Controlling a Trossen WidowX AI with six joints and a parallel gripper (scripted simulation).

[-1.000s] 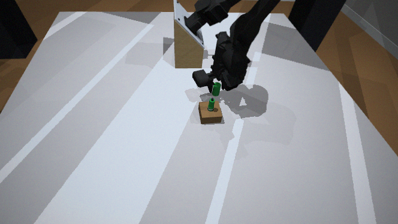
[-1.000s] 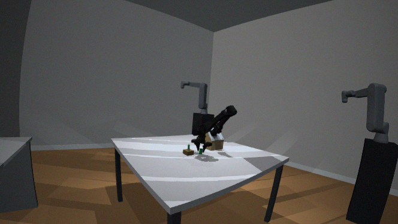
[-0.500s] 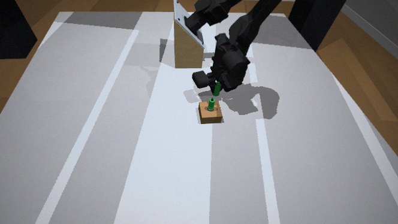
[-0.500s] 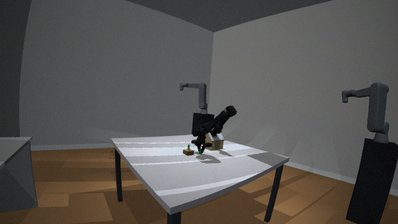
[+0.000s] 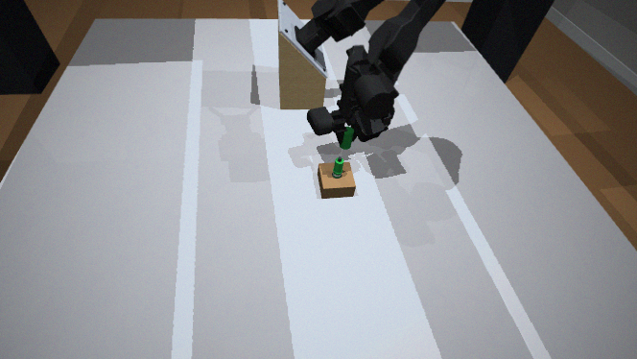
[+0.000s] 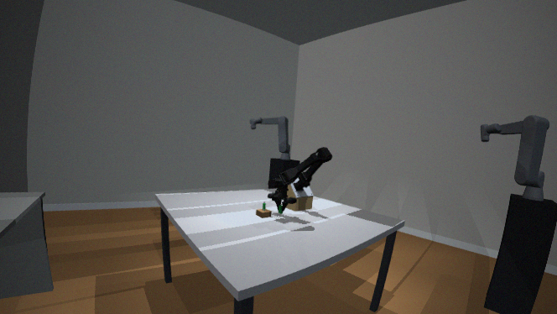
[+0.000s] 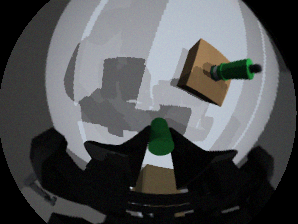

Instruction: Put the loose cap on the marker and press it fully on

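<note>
Right now the green marker is 100 mm ahead of my gripper tip, 40 mm to the right of it and 40 mm above it. The rest, counted from my gripper tip: brown holder block: 100 mm ahead, 40 mm to the right, 10 mm below; green cap: 10 mm above.
</note>
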